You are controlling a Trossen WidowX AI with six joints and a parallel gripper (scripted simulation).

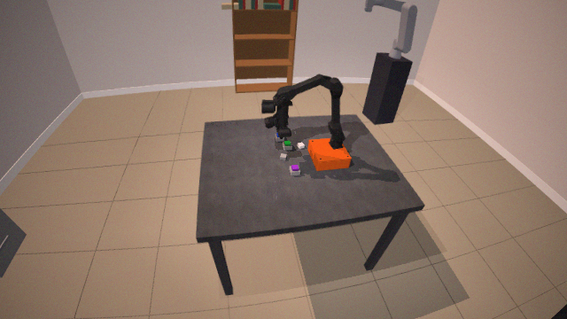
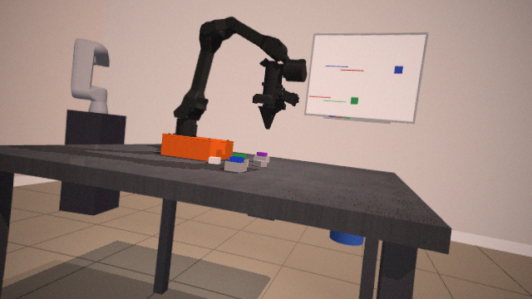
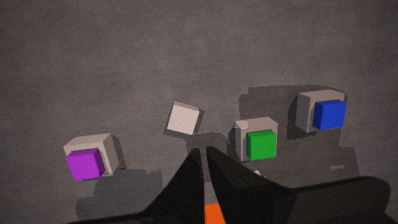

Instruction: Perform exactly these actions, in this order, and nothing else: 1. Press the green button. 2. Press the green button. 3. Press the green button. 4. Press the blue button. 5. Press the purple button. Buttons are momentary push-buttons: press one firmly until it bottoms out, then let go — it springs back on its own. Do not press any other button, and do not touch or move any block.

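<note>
Now: gripper tip 14 cm to the right of the purple button, 9 cm above it and 4 cm past it. From my gripper tip the other things lie so: blue button 16 cm to the right, 9 cm below, 5 cm behind; green button 9 cm below, 7 cm to the right, 7 cm behind.
</note>
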